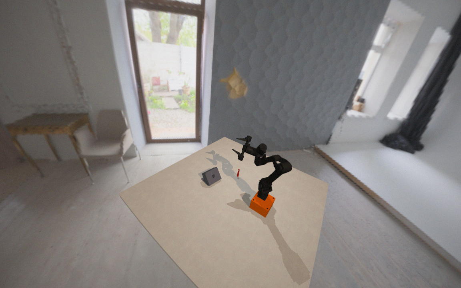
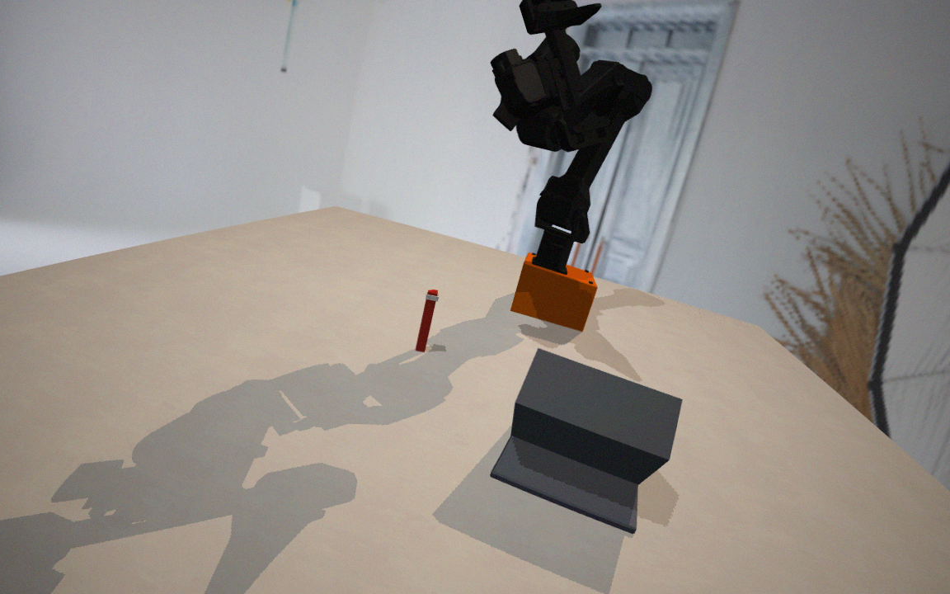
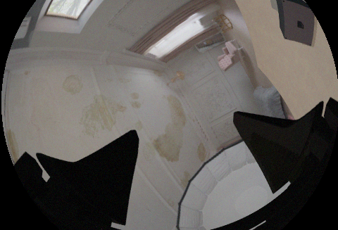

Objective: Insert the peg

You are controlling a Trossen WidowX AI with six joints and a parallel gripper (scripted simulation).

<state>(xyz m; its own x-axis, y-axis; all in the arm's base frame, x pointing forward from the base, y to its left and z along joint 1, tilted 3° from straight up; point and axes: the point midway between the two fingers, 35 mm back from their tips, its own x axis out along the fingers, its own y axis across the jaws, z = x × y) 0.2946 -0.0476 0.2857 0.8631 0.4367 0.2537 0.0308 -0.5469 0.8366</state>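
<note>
My gripper tip is now 34 cm above the red peg, 12 cm to the left of it and 2 cm past it. Round my gripper tip: sloped dark grey panel 35 cm below, 13 cm ahead, 7 cm to the left.
</note>
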